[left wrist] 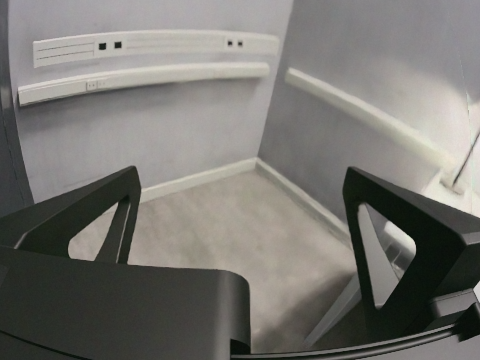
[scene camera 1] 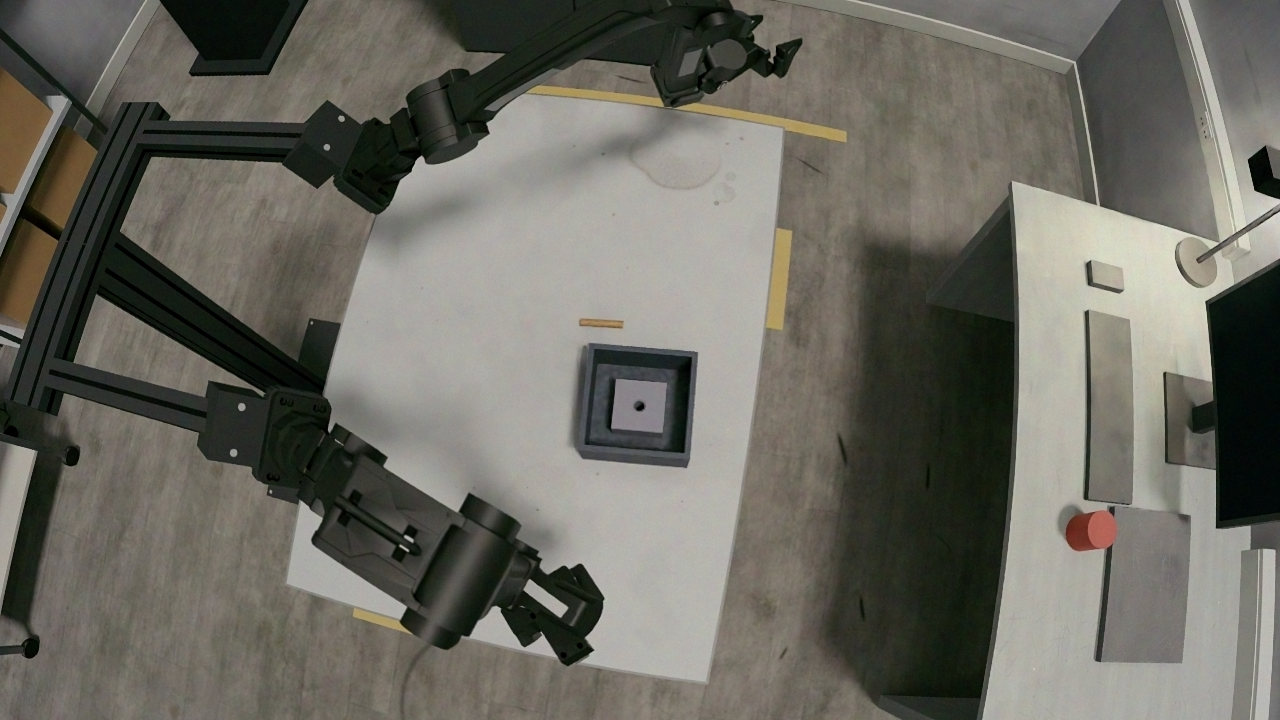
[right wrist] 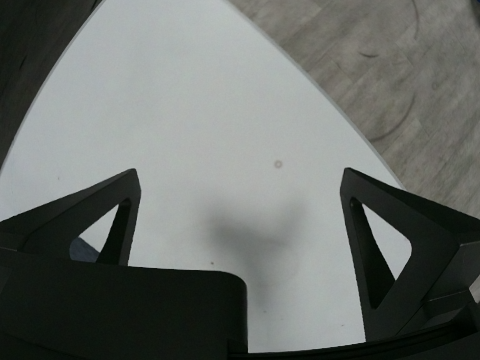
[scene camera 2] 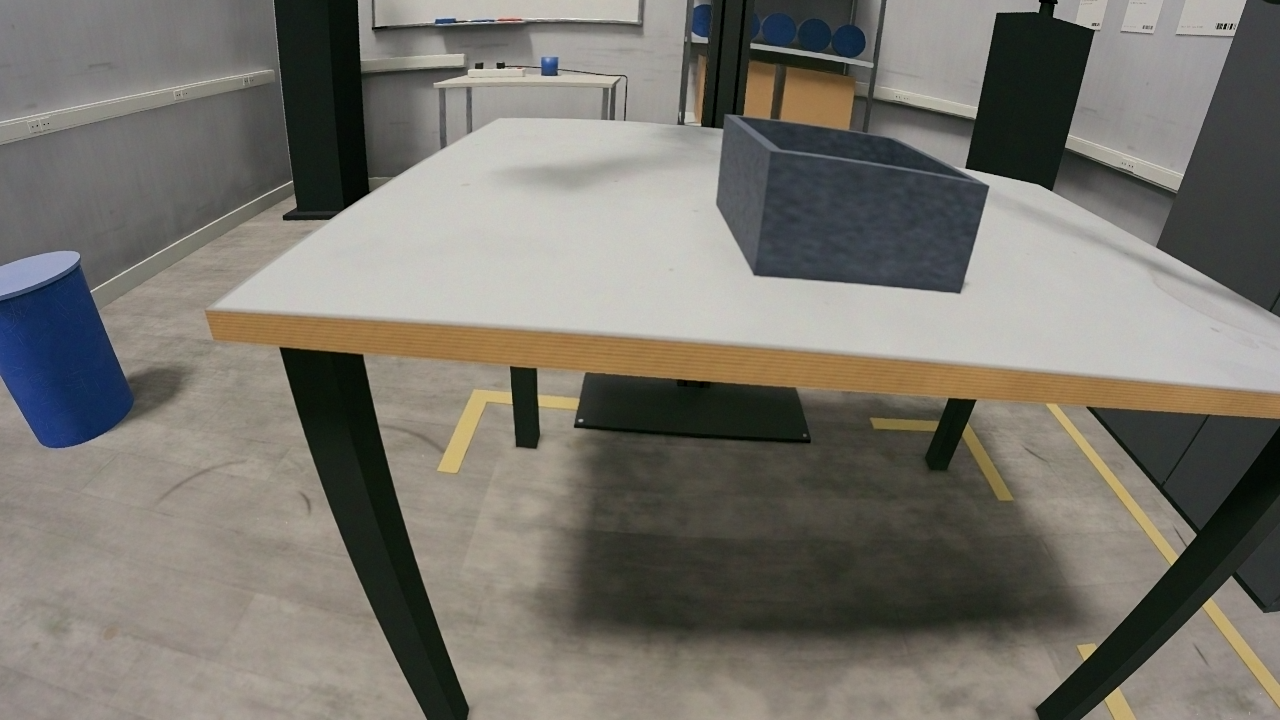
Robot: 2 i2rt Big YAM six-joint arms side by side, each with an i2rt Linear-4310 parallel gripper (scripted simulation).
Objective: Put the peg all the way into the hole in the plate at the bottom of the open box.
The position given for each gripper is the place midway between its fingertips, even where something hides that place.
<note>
In view: the left gripper (scene camera 1: 781, 29), the right gripper (scene camera 1: 566, 616) and a dark box (scene camera 2: 809, 211).
The dark box is seen too in scene camera 1 (scene camera 1: 606, 363). The left gripper shows as well in the left wrist view (left wrist: 242, 177). The right gripper shows as well in the right wrist view (right wrist: 240, 179). The left wrist view does not show the dark box: it is out of frame.
</note>
